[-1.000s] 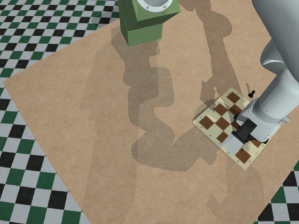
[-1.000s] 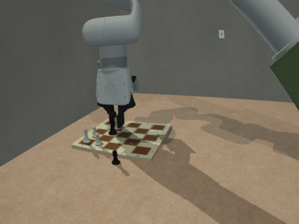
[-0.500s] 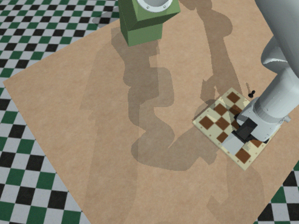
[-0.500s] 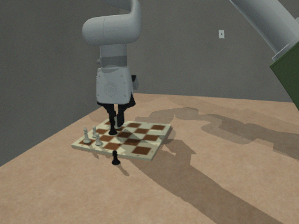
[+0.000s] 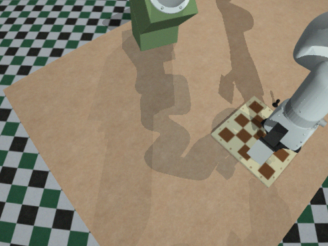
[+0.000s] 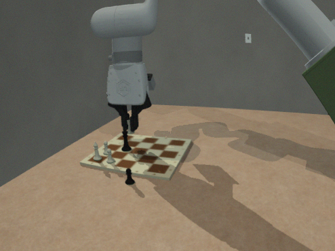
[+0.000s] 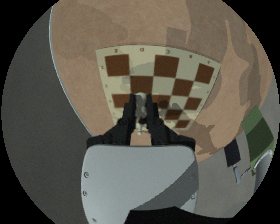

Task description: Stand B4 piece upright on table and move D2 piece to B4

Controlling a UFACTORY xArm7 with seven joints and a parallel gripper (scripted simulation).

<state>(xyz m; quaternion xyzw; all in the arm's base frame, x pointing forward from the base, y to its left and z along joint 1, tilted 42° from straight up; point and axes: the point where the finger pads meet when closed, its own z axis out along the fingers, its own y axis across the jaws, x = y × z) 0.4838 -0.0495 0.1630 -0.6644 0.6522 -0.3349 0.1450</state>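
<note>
My hand is 4 cm to the right of the black piece and 3 cm above it. Also, from my hand: chessboard: 6 cm below, 4 cm to the left, 3 cm behind; then white rook-like piece: 1 cm below; then black pawn: 18 cm to the left, 5 cm below, 5 cm behind.
</note>
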